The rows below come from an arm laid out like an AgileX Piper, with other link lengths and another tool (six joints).
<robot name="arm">
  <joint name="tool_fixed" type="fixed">
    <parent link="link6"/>
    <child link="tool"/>
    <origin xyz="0.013 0.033 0.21" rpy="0 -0.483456 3.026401"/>
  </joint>
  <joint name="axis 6" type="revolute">
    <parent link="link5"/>
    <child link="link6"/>
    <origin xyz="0 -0.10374 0" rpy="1.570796 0 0"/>
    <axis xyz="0 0 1"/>
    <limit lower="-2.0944" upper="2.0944"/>
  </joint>
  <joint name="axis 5" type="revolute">
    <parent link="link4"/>
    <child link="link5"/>
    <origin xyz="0 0 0" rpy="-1.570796 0 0"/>
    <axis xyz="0 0 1"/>
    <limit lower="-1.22" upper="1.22"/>
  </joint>
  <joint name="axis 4" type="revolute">
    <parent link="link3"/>
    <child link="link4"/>
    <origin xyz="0.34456 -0.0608 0" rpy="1.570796 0 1.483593"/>
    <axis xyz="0 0 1"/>
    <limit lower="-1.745" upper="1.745"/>
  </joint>
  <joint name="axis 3" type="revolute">
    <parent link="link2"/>
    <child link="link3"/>
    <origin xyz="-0.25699 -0.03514 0" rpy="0 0 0"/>
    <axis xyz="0 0 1"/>
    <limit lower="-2.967" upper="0"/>
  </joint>
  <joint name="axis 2" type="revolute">
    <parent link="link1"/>
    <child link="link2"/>
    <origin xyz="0 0 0" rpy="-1.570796 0 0"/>
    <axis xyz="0 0 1"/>
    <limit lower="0" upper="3.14"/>
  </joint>
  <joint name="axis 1" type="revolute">
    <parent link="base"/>
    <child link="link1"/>
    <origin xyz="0 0 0.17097" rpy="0 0 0"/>
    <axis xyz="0 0 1"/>
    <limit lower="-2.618" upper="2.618"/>
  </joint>
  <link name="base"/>
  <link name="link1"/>
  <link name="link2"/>
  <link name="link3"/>
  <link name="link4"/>
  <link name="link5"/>
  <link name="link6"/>
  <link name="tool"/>
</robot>
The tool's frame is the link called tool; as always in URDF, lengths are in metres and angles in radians.
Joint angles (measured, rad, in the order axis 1, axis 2, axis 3, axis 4, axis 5, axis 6), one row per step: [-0.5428 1.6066 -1.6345 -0.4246 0.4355 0.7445]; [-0.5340 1.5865 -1.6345 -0.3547 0.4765 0.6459]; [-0.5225 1.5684 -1.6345 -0.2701 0.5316 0.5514]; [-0.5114 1.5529 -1.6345 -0.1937 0.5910 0.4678]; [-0.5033 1.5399 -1.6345 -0.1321 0.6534 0.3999]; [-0.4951 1.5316 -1.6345 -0.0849 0.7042 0.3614]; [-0.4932 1.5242 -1.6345 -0.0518 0.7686 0.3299]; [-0.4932 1.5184 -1.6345 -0.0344 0.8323 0.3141]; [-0.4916 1.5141 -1.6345 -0.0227 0.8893 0.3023]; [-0.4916 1.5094 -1.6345 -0.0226 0.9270 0.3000]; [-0.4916 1.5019 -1.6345 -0.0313 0.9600 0.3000]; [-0.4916 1.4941 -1.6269 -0.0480 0.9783 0.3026]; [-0.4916 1.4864 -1.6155 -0.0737 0.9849 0.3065]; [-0.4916 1.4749 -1.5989 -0.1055 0.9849 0.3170]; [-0.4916 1.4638 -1.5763 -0.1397 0.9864 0.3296]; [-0.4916 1.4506 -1.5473 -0.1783 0.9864 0.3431]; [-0.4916 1.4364 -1.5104 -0.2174 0.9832 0.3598]
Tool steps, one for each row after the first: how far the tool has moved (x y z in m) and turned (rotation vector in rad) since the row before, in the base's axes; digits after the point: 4 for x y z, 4 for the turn. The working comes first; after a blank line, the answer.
Tool pose at each row, in the base's axes (x y z in m, rotation vector in rad; the steps are taken from these numbers as rounded here): [0.5800 -0.3728 0.4074 2.5130 -1.1449 1.1765]; [0.5774 -0.3589 0.4052 2.5504 -1.0995 1.1276]; [0.5758 -0.3401 0.3977 2.6106 -1.0644 1.0700]; [0.5738 -0.3203 0.3881 2.6753 -1.0266 1.0067]; [0.5698 -0.3022 0.3773 2.7367 -0.9921 0.9374]; [0.5673 -0.2857 0.3681 2.7920 -0.9732 0.8851]; [0.5595 -0.2735 0.3552 2.8415 -0.9634 0.8071]; [0.5498 -0.2645 0.3424 2.8803 -0.9655 0.7255]; [0.5407 -0.2557 0.3309 2.9129 -0.9646 0.6495]; [0.5332 -0.2519 0.3246 2.9265 -0.9693 0.5999]; [0.5250 -0.2502 0.3211 2.9288 -0.9733 0.5582]; [0.5178 -0.2514 0.3168 2.9209 -0.9773 0.5250]; [0.5113 -0.2557 0.3130 2.9018 -0.9791 0.5004]; [0.5045 -0.2616 0.3102 2.8759 -0.9867 0.4838]; [0.4965 -0.2675 0.3037 2.8506 -0.9970 0.4560]; [0.4871 -0.2740 0.2956 2.8221 -1.0063 0.4236]; [0.4772 -0.2802 0.2848 2.7947 -1.0175 0.3879]

[-0.0026 0.0139 -0.0022 -0.0010 0.0406 0.0309]; [-0.0016 0.0188 -0.0075 0.0227 0.0427 0.0380]; [-0.0020 0.0198 -0.0096 0.0266 0.0453 0.0412]; [-0.0040 0.0181 -0.0108 0.0278 0.0474 0.0377]; [-0.0025 0.0165 -0.0092 0.0333 0.0329 0.0296]; [-0.0078 0.0122 -0.0129 0.0332 0.0483 0.0202]; [-0.0097 0.0090 -0.0128 0.0316 0.0492 0.0097]; [-0.0091 0.0088 -0.0115 0.0271 0.0455 0.0096]; [-0.0075 0.0038 -0.0063 0.0143 0.0298 0.0007]; [-0.0082 0.0017 -0.0035 0.0047 0.0264 -0.0028]; [-0.0072 -0.0012 -0.0043 -0.0040 0.0226 -0.0061]; [-0.0065 -0.0043 -0.0038 -0.0148 0.0194 -0.0086]; [-0.0068 -0.0059 -0.0028 -0.0187 0.0149 -0.0140]; [-0.0080 -0.0059 -0.0065 -0.0161 0.0219 -0.0159]; [-0.0094 -0.0065 -0.0081 -0.0185 0.0258 -0.0169]; [-0.0099 -0.0062 -0.0108 -0.0160 0.0276 -0.0179]
